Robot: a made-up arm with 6 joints.
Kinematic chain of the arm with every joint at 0, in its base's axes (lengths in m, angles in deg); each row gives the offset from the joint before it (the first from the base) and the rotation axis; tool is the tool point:
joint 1: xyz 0 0 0.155 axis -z
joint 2: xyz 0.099 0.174 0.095 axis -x
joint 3: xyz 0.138 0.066 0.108 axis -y
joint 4: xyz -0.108 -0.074 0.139 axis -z
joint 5: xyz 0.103 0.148 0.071 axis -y
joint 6: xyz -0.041 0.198 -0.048 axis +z
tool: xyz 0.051 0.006 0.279
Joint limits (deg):
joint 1: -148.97..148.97
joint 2: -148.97..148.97
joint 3: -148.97..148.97
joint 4: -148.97..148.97
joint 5: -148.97..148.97
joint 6: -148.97..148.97
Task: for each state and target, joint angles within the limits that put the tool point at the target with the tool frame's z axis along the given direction. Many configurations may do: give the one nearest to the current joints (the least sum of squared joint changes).
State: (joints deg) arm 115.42 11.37 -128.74 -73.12 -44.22 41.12
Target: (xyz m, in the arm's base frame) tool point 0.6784 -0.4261 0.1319 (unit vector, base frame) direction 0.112 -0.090 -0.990
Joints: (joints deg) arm 83.66 16.65 -100.77 -23.30 -74.24 32.34
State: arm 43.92 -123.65 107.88 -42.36 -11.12 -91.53
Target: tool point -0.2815 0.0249 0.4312 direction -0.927 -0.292 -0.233
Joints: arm 4.65 -126.82 65.84 -51.38 -2.42 -76.14
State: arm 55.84 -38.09 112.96 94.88 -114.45 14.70
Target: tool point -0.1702 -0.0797 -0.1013 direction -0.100 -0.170 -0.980
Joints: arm 75.79 -42.25 113.62 129.84 -82.83 23.51
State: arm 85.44 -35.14 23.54 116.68 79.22 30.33
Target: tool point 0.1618 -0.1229 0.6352 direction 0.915 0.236 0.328
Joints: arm 64.38 -47.62 65.98 68.06 110.84 -5.47
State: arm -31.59 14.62 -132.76 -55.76 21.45 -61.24
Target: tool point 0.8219 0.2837 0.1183 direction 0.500 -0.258 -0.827
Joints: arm 5.82 25.17 -144.84 -72.10 -10.00 -37.50
